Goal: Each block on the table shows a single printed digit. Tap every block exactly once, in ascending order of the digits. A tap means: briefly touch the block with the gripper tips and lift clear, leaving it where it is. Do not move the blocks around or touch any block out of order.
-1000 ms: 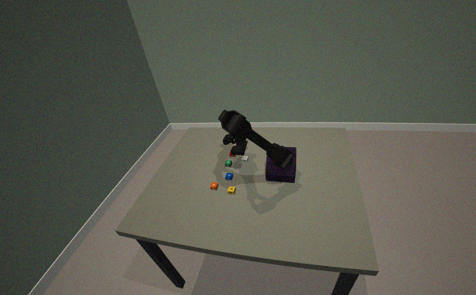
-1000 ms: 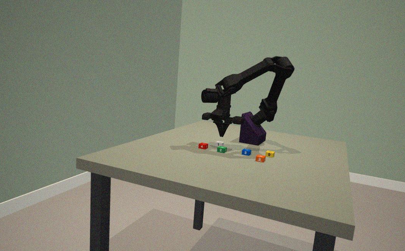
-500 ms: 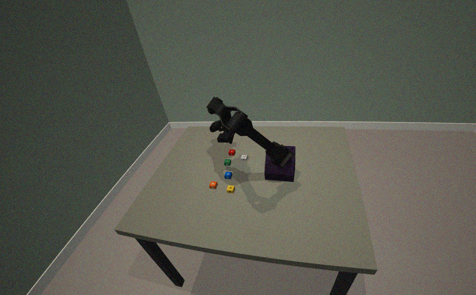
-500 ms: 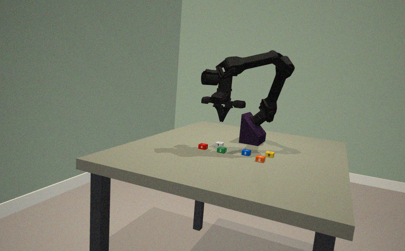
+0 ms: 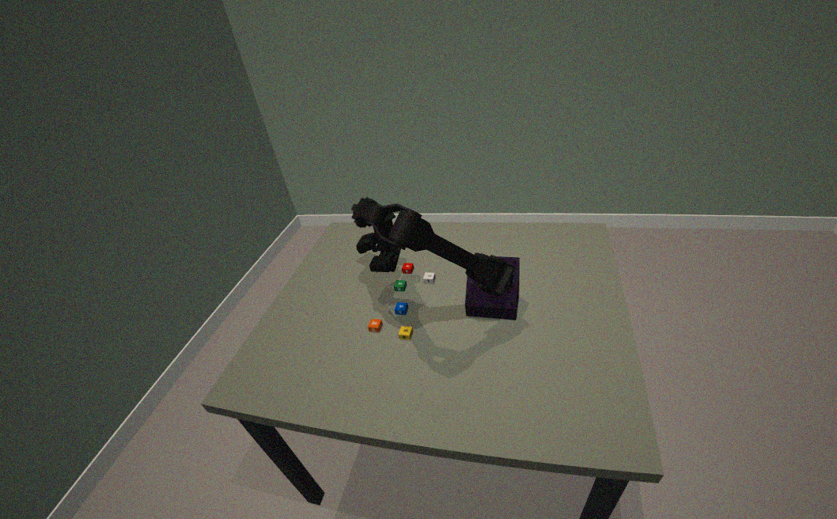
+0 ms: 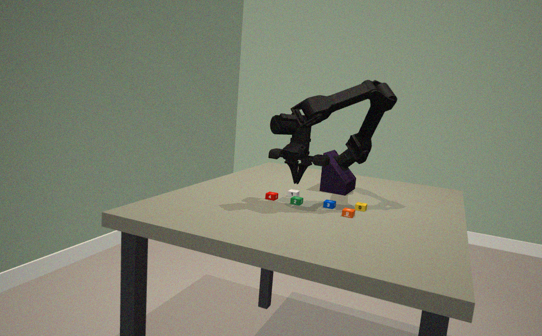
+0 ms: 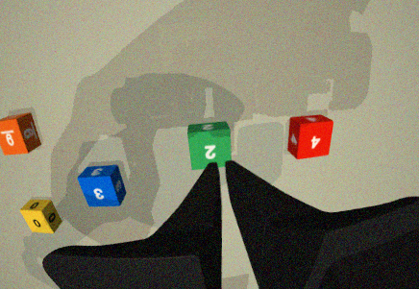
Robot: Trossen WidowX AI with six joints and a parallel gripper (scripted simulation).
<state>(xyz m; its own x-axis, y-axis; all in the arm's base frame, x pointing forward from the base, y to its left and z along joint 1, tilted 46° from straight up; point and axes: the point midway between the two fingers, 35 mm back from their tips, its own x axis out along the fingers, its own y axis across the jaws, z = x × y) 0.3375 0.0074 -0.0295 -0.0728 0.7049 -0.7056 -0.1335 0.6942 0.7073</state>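
Now: the green block 1 cm behind my gripper tip and 6 cm below it. Round my gripper tip: blue block: 6 cm behind, 10 cm to the left, 6 cm below; then red block: 9 cm to the right, 6 cm below; then white block: 9 cm behind, 5 cm to the right, 6 cm below.
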